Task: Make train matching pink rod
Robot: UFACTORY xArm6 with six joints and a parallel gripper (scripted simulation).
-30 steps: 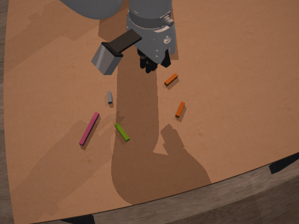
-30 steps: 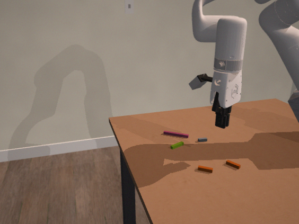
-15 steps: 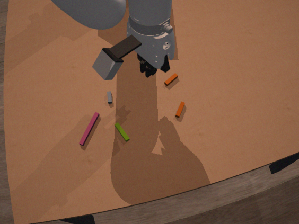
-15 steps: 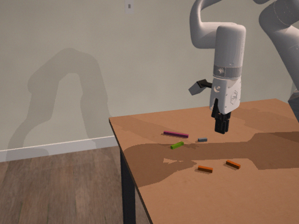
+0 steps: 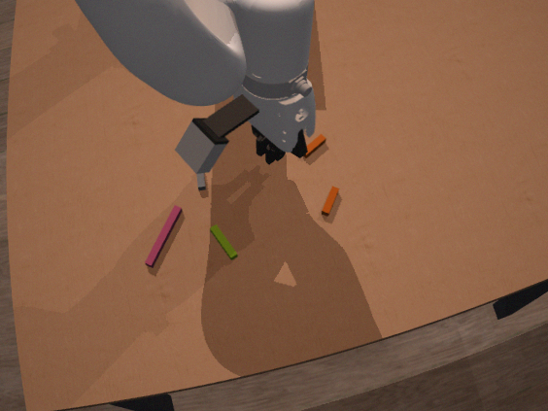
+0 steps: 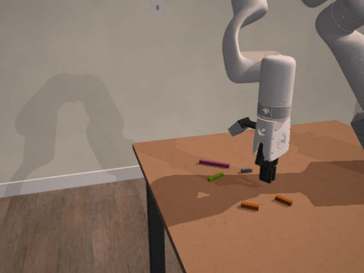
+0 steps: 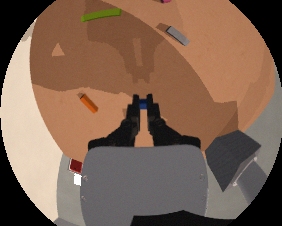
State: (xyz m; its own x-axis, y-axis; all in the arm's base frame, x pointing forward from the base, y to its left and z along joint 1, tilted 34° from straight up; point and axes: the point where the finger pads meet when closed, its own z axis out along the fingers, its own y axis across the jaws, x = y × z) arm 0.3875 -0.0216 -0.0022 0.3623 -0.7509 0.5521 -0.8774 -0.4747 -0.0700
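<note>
My gripper is now 10 mm past the grey rod, 100 mm to the left of it and 40 mm above it. From my hand the other things lie so: lime rod: 90 mm ahead, 100 mm to the right, 40 mm below; then pink rod: 50 mm ahead, 170 mm to the right, 40 mm below; then blue rod: 20 mm below.
</note>
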